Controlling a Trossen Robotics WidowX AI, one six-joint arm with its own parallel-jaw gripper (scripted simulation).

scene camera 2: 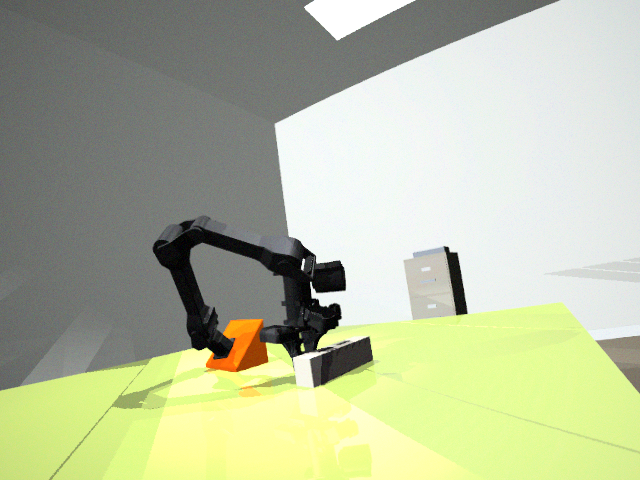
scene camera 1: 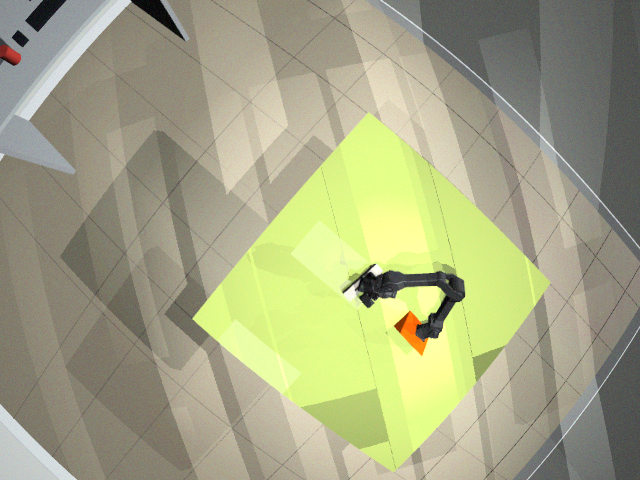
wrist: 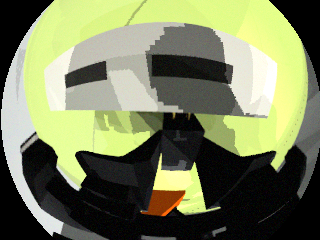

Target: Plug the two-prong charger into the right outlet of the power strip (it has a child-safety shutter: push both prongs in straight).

My gripper (scene camera 2: 305,366) carries a dark two-prong charger (wrist: 181,137).
